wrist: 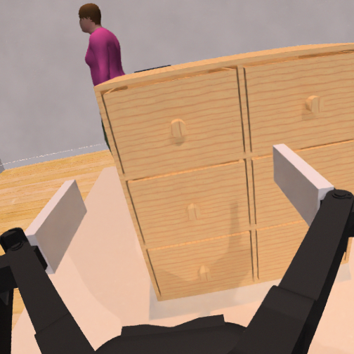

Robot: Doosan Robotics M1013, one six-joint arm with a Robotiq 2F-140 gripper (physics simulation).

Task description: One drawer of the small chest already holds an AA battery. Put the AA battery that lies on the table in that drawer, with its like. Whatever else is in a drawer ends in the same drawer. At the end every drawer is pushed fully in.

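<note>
The small wooden chest [248, 200] stands tilted in the wrist view, its front facing the gripper. The left column shows a top drawer [145, 115], a middle drawer [160, 200] and a bottom drawer [175, 265], each with a small wooden knob. The top right drawer [280, 115] shows its knob; the right drawers below are partly hidden by the right finger. The drawer fronts in view look flush. My gripper [174, 179] is wide open and empty, its fingers apart in front of the chest. The AA battery on the table does not show, and the drawers' insides are hidden.
The chest stands on a pale table [107, 260]. A thin dark edge [152, 68] shows at the chest's top rear. A person in a magenta top [105, 55] stands behind the chest at the left, before a grey wall. Wooden floor [45, 180] shows at the left.
</note>
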